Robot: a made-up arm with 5 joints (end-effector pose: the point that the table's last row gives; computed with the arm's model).
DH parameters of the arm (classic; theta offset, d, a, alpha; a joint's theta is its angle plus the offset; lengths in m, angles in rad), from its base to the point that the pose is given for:
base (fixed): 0 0 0.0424 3.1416
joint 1: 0 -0.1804 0.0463 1.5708
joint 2: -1.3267 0 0.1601 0
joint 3: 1.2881 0 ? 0
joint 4: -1.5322 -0.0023 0 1.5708
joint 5: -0.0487 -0.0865 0 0
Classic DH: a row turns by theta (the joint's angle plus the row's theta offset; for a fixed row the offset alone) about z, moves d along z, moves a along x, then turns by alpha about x.
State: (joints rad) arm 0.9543 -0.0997 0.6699 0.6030 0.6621
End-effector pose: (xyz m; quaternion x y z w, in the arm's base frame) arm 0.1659 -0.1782 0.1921 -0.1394 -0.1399 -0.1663 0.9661
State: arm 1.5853 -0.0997 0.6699 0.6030 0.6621
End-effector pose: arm 0.0370 -0.2167 0.1921 -0.1759 -0.0897 -0.4579 0.8668
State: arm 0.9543 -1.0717 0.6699 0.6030 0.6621
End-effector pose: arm 0.1173 -0.1097 0.3278 -0.4466 -0.4480 -0.1314 0.7633
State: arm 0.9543 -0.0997 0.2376 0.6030 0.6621
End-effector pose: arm 0.1936 -0.2173 0.2673 -0.2846 -0.2855 -0.1552 0.9019
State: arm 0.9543 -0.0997 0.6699 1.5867 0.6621
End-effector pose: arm 0.1188 -0.1118 0.1998 0.2040 0.2046 -0.1624 0.9435
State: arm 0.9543 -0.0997 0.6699 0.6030 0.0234
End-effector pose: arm 0.1659 -0.1782 0.1921 -0.0885 -0.1766 -0.4612 0.8650
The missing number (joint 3, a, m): 0.1322
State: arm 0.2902 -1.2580 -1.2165 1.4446 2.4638
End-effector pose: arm -0.1039 0.0413 0.4169 -0.9408 -0.2086 0.2334 0.1300
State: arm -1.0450 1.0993 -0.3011 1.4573 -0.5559
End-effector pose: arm 0.1666 0.2094 0.0585 -0.2465 0.2278 0.2058 0.9192
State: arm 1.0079 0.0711 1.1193 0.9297 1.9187
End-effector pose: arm 0.0963 -0.0897 0.1381 0.2689 0.0356 0.4022 0.8745
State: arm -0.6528 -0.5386 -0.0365 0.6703 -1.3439
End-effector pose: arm 0.1979 0.1160 0.4015 0.5741 -0.3505 -0.2675 0.6899
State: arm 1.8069 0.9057 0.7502 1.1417 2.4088
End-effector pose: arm 0.0156 -0.1014 0.0846 0.5016 -0.2824 0.2233 0.7866
